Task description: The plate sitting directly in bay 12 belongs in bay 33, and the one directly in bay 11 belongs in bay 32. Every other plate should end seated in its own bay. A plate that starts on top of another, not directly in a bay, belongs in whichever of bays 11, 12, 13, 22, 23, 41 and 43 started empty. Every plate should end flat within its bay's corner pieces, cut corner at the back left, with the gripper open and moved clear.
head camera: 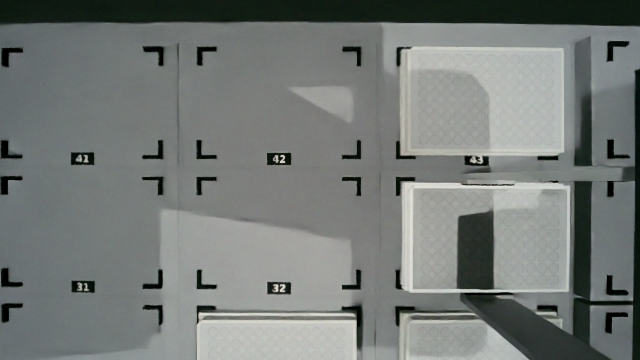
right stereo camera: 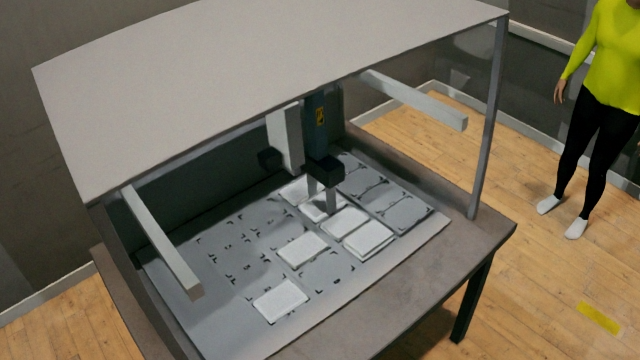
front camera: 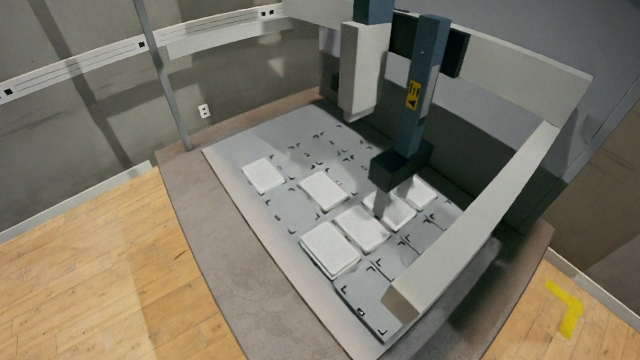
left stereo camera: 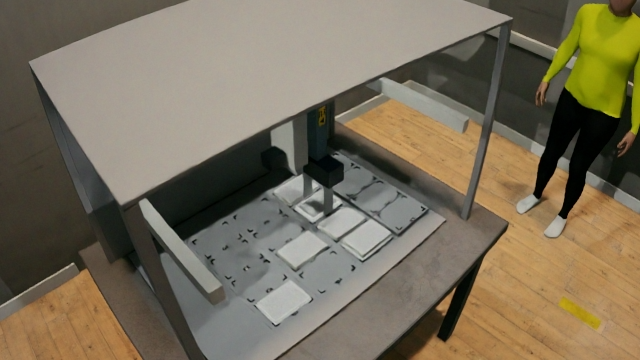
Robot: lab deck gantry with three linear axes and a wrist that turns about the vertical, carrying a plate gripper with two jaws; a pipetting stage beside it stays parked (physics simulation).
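Places are measured from the robot's base along level axes (x left, y down, z back), in centimetres.
Where they show: gripper, between the fingertips: [head camera: 482, 237] [right stereo camera: 322, 205] [front camera: 389, 206] [left stereo camera: 318, 205]; robot's base, origin of its link: [right stereo camera: 271, 324] [front camera: 242, 170] [left stereo camera: 275, 325].
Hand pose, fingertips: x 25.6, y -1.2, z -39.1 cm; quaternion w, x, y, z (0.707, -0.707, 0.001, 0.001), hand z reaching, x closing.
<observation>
Each offset is from my fingertips to the top centre of the thing. "spot": to the spot under its first point.
My gripper [front camera: 392, 205] [head camera: 487, 239] [left stereo camera: 318, 204] [right stereo camera: 321, 202] is shut on a white plate {dx +0.0, dy -0.7, dz -0.2 cm} [front camera: 402, 216] [head camera: 435, 240] [left stereo camera: 309, 212], one jaw at its back edge and one at its front. The plate is level at bay 33, over its corner pieces, seemingly slightly raised; its underside is hidden. Other white plates are at bay 43 {spot: dx +10.8, dy -0.2, dz -3.2 cm} [head camera: 525, 100] [front camera: 421, 193], bay 22 {spot: dx -11.3, dy -0.2, dz +15.5 cm} [front camera: 322, 191] [head camera: 277, 342], bay 23 {spot: dx -11.2, dy -0.2, dz -0.6 cm} [front camera: 361, 228] [head camera: 440, 345], bay 11 {spot: dx -21.8, dy -0.2, dz +31.7 cm} [front camera: 262, 175] [left stereo camera: 283, 302] and bay 13 {spot: dx -21.5, dy -1.5, dz -0.8 cm} [front camera: 330, 248] [left stereo camera: 367, 237]. The one at bay 13 shows a second edge beneath.
The parked pipetting stage [front camera: 364, 70] [right stereo camera: 285, 137] hangs beside the gripper column. Bays 31, 32, 41 and 42 hold no plate in the head view. A raised module {spot: dx -13.2, dy -0.2, dz -16.4 cm} [left stereo camera: 382, 200] lies right of the plates. Roof posts [left stereo camera: 487, 120] stand at the deck's edges.
</observation>
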